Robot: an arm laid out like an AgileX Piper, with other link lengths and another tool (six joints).
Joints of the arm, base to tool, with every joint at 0 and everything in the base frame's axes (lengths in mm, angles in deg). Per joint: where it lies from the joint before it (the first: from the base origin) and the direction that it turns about. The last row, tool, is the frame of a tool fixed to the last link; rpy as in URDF.
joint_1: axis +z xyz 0 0 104.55
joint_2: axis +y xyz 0 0 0
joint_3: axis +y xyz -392.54 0 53.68
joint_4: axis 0.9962 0 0.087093 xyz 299.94 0 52.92
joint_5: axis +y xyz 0 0 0
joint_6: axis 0.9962 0 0.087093 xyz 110.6 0 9.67
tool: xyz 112.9 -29 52.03 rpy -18.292 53.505 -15.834
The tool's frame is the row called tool.
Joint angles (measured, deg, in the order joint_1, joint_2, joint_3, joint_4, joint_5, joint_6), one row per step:
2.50 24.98 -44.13 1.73 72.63 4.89
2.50 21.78 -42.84 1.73 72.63 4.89
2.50 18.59 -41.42 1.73 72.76 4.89
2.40 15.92 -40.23 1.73 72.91 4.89
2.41 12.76 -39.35 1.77 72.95 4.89
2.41 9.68 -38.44 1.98 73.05 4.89
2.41 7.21 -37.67 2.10 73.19 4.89
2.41 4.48 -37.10 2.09 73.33 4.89
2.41 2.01 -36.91 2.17 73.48 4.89
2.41 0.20 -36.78 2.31 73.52 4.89
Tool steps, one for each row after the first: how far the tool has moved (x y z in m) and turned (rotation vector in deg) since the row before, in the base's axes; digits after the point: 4 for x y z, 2 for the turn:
-0.0118 -0.0005 -0.0040 0.08 -1.91 0.00
-0.0114 -0.0005 -0.0061 0.07 -1.64 0.00
-0.0091 -0.0005 -0.0057 0.05 -1.33 -0.10
-0.0103 -0.0003 -0.0028 0.13 -2.24 0.03
-0.0097 0.0004 -0.0039 0.26 -2.06 0.12
-0.0075 0.0001 -0.0039 0.16 -1.55 0.07
-0.0083 -0.0004 -0.0025 0.07 -2.02 0.00
-0.0080 0.0000 -0.0002 0.15 -2.13 0.05
-0.0057 0.0003 -0.0001 0.17 -1.63 0.09

